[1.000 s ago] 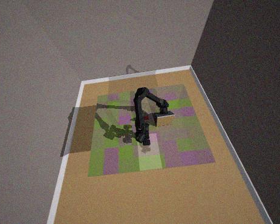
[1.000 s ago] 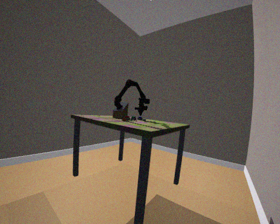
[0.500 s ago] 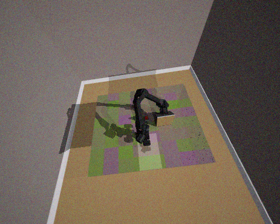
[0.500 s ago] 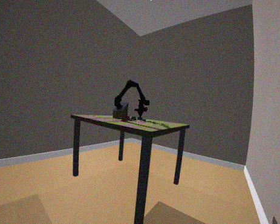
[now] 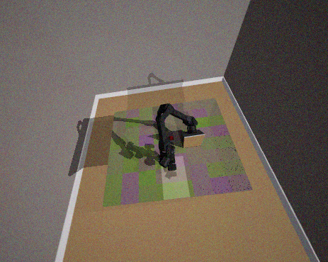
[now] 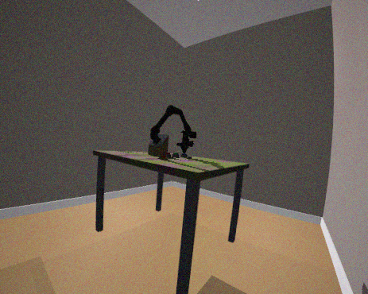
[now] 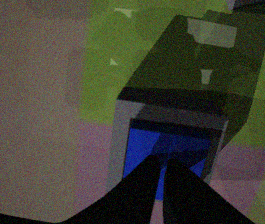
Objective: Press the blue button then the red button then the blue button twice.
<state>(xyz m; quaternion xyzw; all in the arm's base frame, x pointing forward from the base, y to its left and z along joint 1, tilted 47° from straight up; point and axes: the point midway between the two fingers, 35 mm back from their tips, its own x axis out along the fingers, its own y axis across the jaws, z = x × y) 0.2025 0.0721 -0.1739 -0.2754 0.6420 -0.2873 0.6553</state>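
My gripper tip is 1 cm above the blue button. Round my gripper tip: grey block: 9 cm ahead, 3 cm to the right, 2 cm below; red button: 3 cm behind, 21 cm to the right; green button: 2 cm behind, 10 cm to the right.
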